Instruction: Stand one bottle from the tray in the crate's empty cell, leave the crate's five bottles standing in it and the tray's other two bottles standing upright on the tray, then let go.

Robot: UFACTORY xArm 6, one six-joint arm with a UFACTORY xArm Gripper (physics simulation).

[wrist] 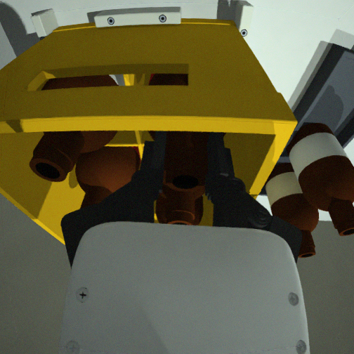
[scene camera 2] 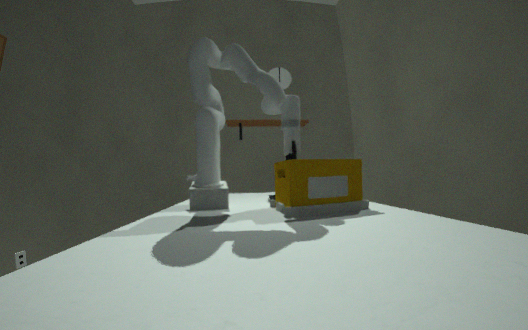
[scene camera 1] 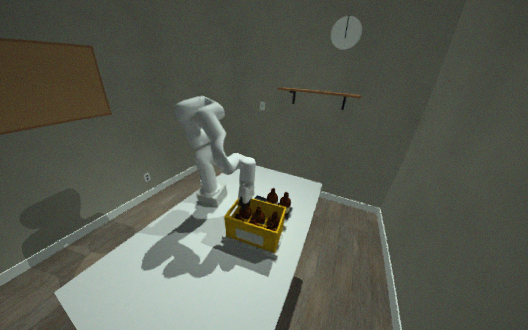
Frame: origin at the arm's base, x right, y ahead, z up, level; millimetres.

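Where they show: gripper, fingertip midpoint: (scene camera 1: 245,208); arm's base, link origin: (scene camera 2: 208,184) (scene camera 1: 211,188).
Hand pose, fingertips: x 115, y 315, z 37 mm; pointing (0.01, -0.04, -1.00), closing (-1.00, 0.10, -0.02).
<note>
Each offset is from my fingertips to the top centre of the thing. "*": to the spot under its first point. Level surfaces: height alone.
The yellow crate @(dz +44, dx +47, dy +85 mm) (scene camera 1: 270,242) (scene camera 2: 320,167) (wrist: 225,100) stands upright on the table. My gripper (scene camera 1: 244,203) (wrist: 186,140) reaches down into it at one end, shut on a brown bottle (wrist: 186,145) whose lower part is hidden by the crate wall. Another bottle (wrist: 181,206) shows close by, and two more bottles (wrist: 50,157) (wrist: 107,167) show in the other row. In scene camera 1, bottle tops @(* dz -8, dx +25, dy +90 mm) (scene camera 1: 258,216) @(* dz -8, dx +28, dy +176 mm) (scene camera 1: 273,221) rise inside the crate. Two bottles with white bands @(dz +29, dx -198, dy +102 mm) (scene camera 1: 272,196) @(dz +29, dx -190, dy +191 mm) (scene camera 1: 285,201) (wrist: 322,155) (wrist: 292,200) stand upright at the dark tray (wrist: 325,95).
The tray and its two bottles are beside the crate, on its far side in scene camera 1. Pale blocks (wrist: 137,17) (wrist: 45,22) lie along the crate's base. The arm's base (scene camera 1: 211,196) (scene camera 2: 209,196) stands on the white table @(dz -131 mm) (scene camera 1: 165,295) (scene camera 2: 250,295).
</note>
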